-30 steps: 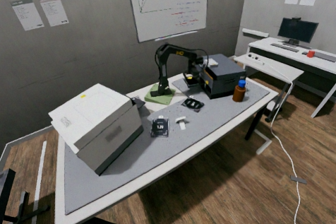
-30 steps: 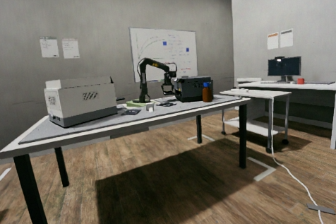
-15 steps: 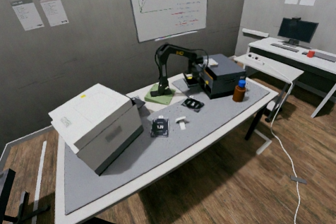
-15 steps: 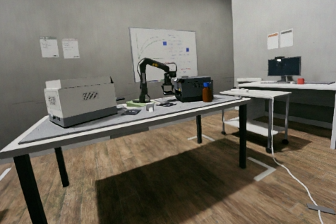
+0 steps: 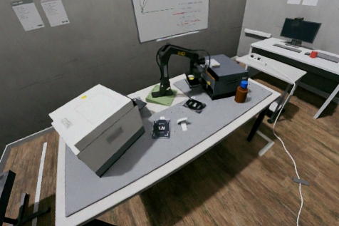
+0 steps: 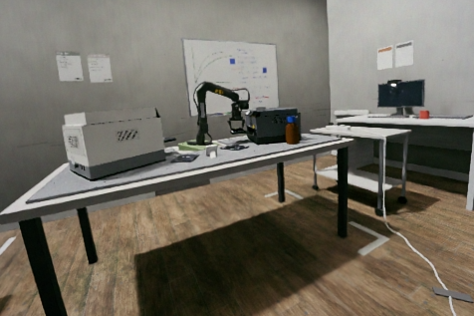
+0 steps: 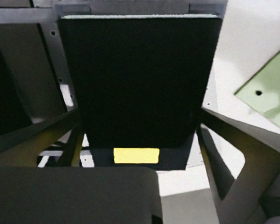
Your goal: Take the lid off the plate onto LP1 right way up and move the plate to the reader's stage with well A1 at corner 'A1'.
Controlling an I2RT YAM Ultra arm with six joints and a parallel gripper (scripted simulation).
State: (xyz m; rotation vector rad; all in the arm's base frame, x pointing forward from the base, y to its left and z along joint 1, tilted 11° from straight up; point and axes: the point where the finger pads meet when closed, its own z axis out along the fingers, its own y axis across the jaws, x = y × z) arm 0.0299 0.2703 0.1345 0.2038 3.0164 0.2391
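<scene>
Right now my hand is right at the black lid. From my hand the other things lie so: plate 1 cm below; then brown capped bottle 31 cm ahead, 30 cm to the left, 1 cm above.
</scene>
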